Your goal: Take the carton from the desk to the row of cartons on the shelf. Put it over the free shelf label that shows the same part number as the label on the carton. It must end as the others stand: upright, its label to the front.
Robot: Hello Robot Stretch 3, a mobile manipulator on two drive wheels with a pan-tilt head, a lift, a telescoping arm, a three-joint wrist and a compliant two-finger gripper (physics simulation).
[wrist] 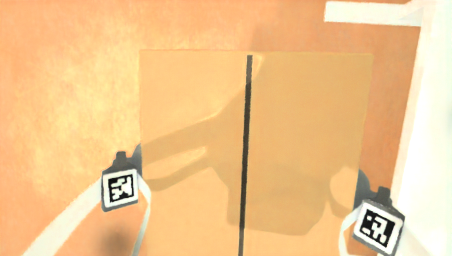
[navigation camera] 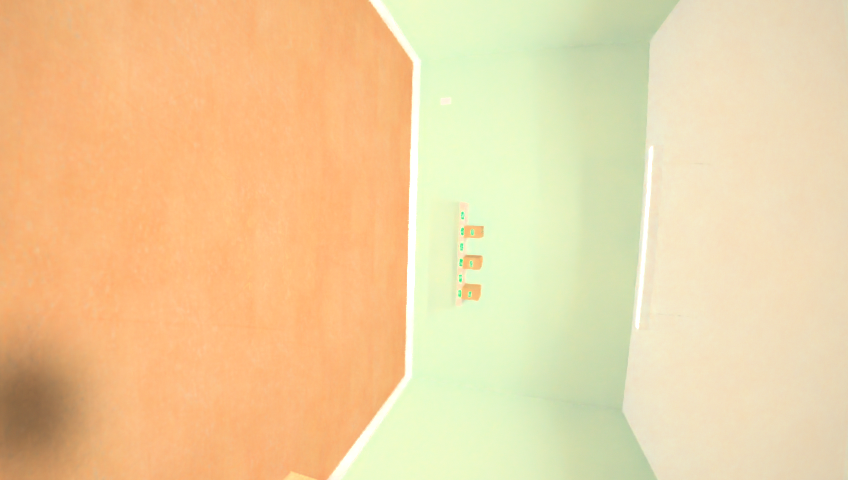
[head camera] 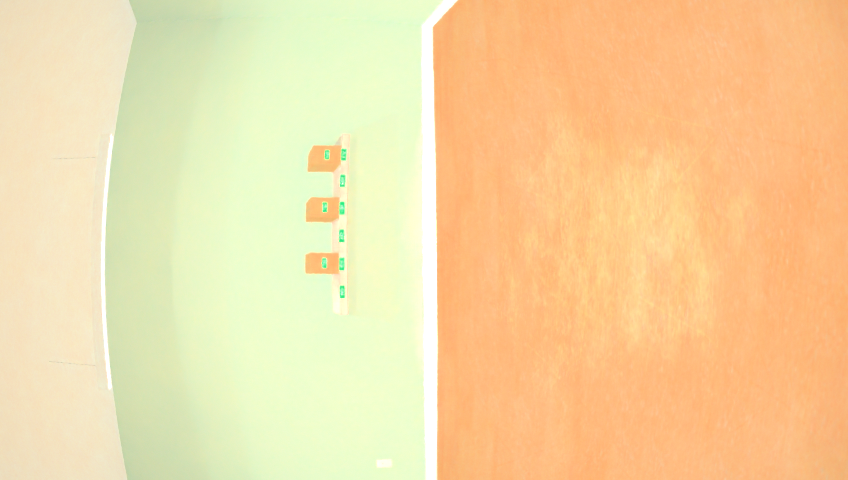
In view: my gripper (wrist: 245, 171), a brown carton (wrist: 236, 145) and a white desk (wrist: 414, 188).
The navigation camera view misses the brown carton: it is out of frame. The head camera view does not show the brown carton: it is out of frame.
